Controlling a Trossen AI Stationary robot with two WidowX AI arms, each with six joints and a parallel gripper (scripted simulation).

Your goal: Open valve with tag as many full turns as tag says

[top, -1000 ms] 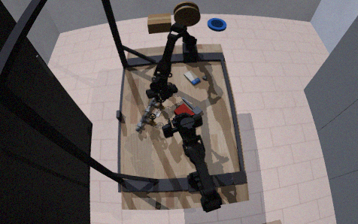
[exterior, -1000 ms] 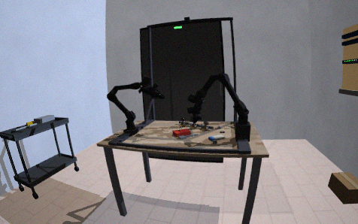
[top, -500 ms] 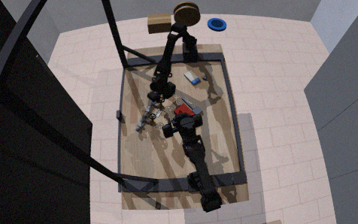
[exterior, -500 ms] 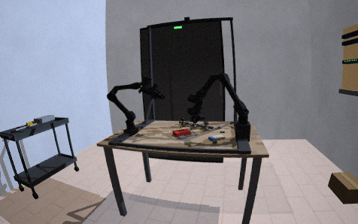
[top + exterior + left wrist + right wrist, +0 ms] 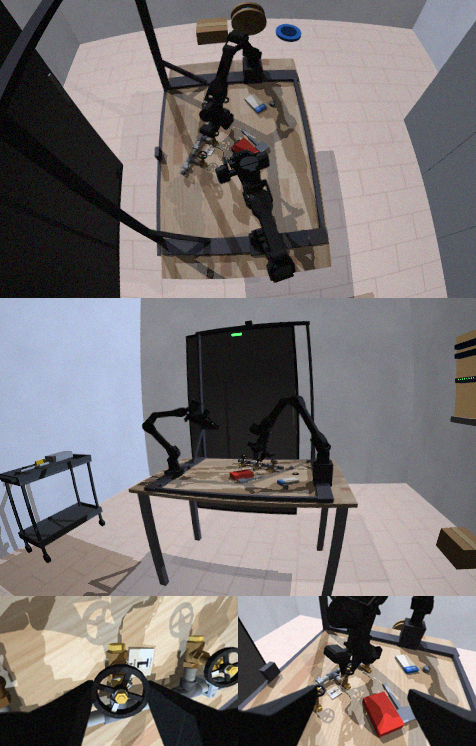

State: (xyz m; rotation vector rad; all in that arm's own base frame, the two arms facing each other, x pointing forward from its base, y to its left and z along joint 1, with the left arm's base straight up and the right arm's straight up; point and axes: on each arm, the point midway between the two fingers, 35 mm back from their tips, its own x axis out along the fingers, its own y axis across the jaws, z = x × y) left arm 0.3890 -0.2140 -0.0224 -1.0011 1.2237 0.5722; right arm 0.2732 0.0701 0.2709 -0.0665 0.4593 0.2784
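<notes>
Now: left hand 3 cm past the white tag, 5 cm to the left of it and 10 cm above it. Round my left hand: grey tool: 19 cm ahead, 2 cm to the right, 9 cm below; then red block: 14 cm ahead, 8 cm to the right, 8 cm below.
</notes>
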